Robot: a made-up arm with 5 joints.
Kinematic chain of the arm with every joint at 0, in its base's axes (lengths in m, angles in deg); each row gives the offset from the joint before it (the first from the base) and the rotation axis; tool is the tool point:
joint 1: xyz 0 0 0.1 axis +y
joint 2: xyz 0.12 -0.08 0 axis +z
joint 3: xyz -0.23 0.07 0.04 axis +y
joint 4: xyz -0.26 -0.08 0 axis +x
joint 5: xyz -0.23 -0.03 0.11 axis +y
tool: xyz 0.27 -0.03 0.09
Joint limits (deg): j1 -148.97..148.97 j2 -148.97..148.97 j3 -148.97..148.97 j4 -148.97..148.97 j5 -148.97..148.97
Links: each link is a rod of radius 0.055 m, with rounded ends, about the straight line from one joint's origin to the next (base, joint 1, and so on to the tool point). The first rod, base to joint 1, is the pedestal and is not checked.
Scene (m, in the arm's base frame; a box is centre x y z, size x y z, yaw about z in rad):
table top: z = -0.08
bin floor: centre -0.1 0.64 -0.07 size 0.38 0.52 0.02 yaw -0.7
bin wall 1: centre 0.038 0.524 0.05 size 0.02 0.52 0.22 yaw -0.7
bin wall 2: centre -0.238 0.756 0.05 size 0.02 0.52 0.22 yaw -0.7
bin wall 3: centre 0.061 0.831 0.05 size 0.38 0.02 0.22 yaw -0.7
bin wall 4: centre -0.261 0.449 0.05 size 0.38 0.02 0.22 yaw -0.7
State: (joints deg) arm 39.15 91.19 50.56 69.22 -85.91
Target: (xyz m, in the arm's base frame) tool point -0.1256 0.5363 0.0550
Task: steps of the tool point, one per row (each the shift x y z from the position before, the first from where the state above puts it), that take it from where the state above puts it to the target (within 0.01 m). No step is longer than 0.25 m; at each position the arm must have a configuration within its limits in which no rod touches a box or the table.
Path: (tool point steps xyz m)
1: -0.1260 -0.0985 0.0646
2: -0.1523 -0.0646 0.0772
3: -0.1711 -0.0203 0.0831
4: -0.1785 0.0310 0.0806
5: -0.1724 0.0845 0.0693
6: -0.1510 0.1345 0.0494
7: -0.1151 0.1751 0.0232
8: -0.0675 0.2012 -0.0069
9: -0.0121 0.2090 -0.0370
10: 0.0450 0.1967 -0.0641
11: 0.0980 0.1653 -0.0849
12: 0.1412 0.1179 -0.0969
13: -0.0186 0.0168 -0.1442
14: 0.0185 -0.0168 -0.1349

